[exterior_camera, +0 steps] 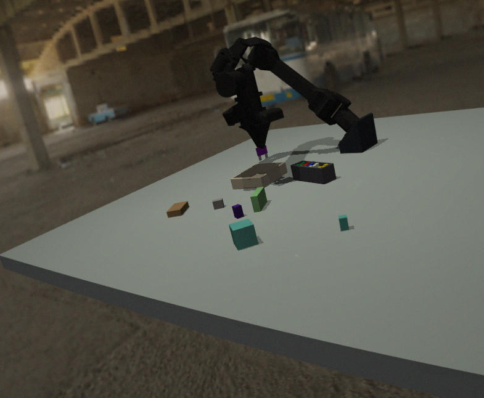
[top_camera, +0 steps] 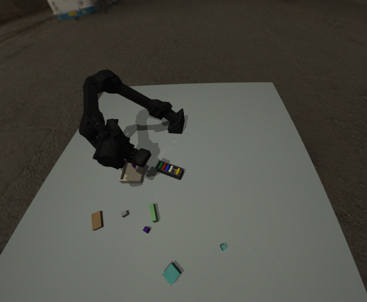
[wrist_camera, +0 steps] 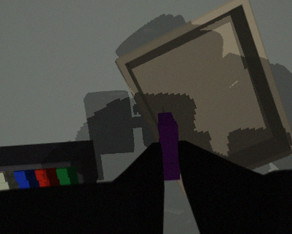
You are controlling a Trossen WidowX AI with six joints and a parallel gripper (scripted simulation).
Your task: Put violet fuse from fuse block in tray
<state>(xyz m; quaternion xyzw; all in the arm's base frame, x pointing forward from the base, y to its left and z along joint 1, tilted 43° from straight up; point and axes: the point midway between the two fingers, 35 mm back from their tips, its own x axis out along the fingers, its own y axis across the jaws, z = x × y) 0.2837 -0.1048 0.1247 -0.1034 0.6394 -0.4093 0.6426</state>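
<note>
Right now the beige tray is 9 cm below my gripper tip, 4 cm to the right of it and 1 cm behind it. The rest, counted from my gripper tip: violet fuse (1 cm below); green fuse (10 cm to the left, 7 cm below, 2 cm behind); red fuse (11 cm to the left, 7 cm below, 1 cm behind).
</note>
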